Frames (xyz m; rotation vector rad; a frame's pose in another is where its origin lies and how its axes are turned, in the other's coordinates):
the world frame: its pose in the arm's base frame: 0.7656 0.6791 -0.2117 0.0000 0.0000 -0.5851
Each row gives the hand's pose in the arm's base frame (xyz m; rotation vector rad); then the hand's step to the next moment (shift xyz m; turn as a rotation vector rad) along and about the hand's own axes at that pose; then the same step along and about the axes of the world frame.
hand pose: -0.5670 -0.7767 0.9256 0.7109 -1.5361 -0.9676
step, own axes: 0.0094 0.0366 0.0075 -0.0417 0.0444 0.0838
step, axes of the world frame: -0.0116 0.0055 0.0363 -0.1000 0.0219 0.0159
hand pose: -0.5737 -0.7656 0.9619 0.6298 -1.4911 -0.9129
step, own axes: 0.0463 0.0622 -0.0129 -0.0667 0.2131 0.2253
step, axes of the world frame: 0.0153 0.0023 0.0771 -0.2720 0.0731 0.1459
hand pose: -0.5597 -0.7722 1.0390 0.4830 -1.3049 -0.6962
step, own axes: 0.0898 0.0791 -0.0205 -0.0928 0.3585 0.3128
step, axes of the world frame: 0.0421 0.0178 0.1125 -0.3923 0.1451 0.2451
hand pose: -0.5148 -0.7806 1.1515 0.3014 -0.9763 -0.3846
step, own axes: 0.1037 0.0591 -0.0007 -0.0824 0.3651 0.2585
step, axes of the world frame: 0.0491 0.0404 0.1010 -0.3516 0.1785 0.2268
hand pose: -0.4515 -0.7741 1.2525 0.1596 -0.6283 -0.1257
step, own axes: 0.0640 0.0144 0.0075 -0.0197 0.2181 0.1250
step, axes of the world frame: 0.0384 0.0287 0.0454 -0.1748 0.1280 0.1290
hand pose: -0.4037 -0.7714 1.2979 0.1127 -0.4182 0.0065
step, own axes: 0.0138 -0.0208 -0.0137 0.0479 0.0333 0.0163
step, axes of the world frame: 0.0264 -0.0058 -0.0091 0.0133 0.0454 0.0378
